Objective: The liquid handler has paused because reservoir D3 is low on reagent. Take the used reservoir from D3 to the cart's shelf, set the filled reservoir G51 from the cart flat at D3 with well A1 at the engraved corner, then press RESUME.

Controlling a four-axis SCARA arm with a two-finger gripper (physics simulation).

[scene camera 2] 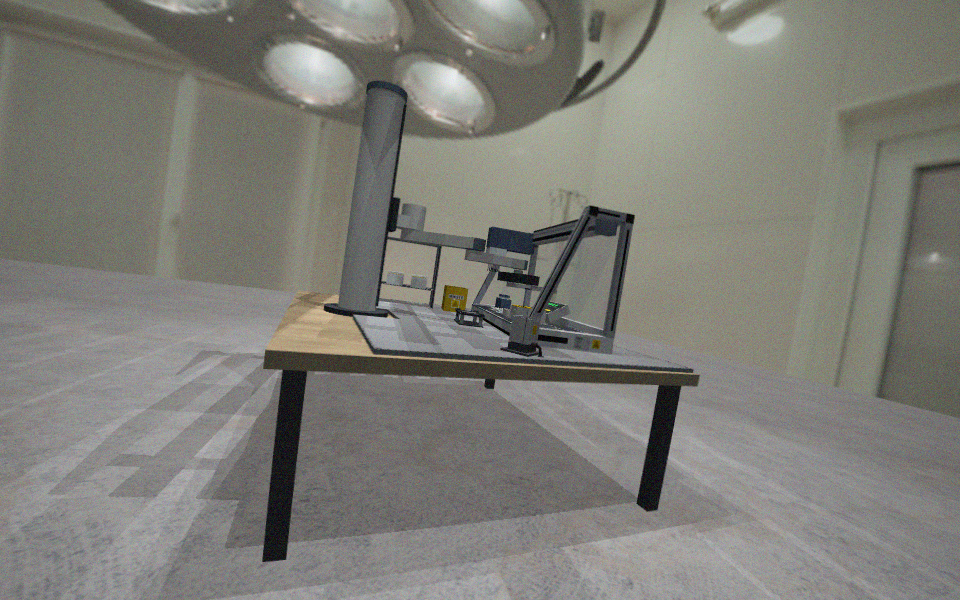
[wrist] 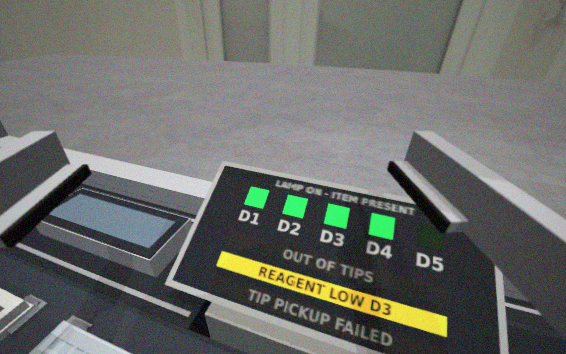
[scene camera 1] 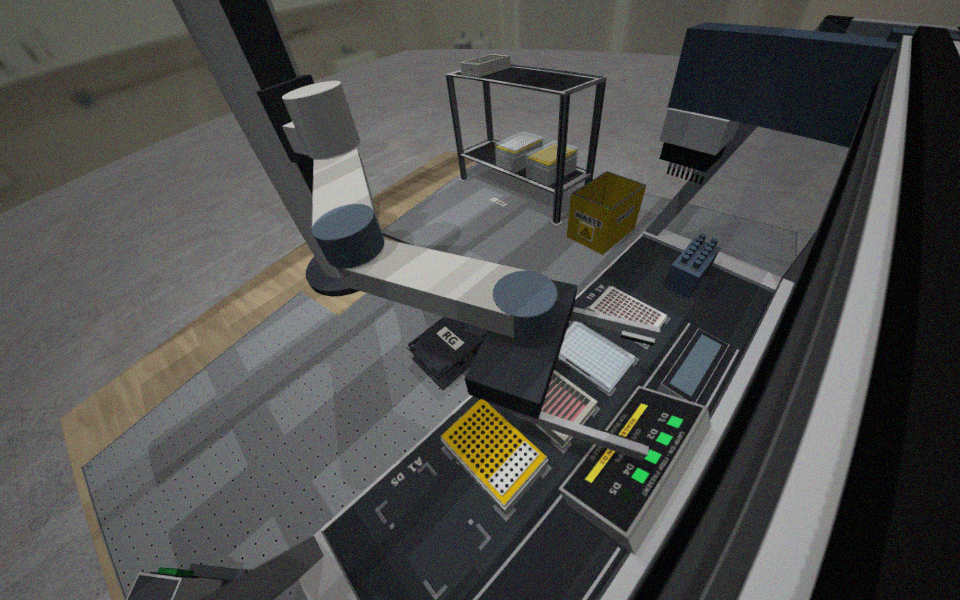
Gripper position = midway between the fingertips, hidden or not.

The gripper [scene camera 1: 653, 387] holds nothing. Also in view: a clear well plate [scene camera 1: 598, 359]. Further things: a yellow bin [scene camera 1: 602, 212].
The gripper shows as well in the wrist view [wrist: 245, 150].
